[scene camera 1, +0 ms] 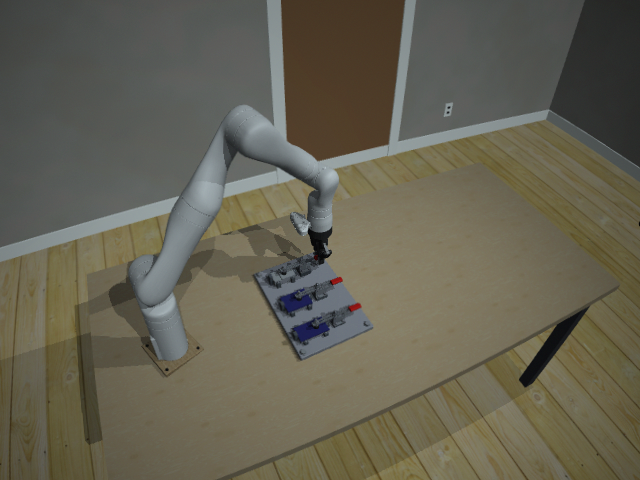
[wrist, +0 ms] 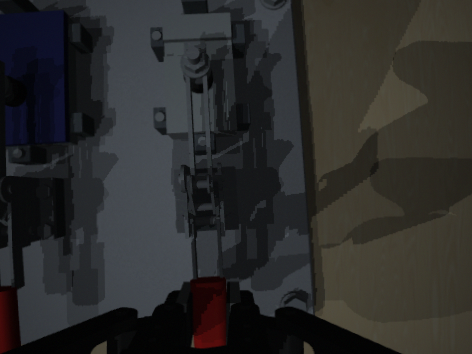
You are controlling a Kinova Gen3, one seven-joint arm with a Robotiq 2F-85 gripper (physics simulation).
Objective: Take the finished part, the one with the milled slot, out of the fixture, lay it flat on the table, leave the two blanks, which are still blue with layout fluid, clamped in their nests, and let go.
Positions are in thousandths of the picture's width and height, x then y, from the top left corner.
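Note:
There's a fixture plate (wrist: 257,705) that I can see, and my gripper (wrist: 448,846) is visible too.

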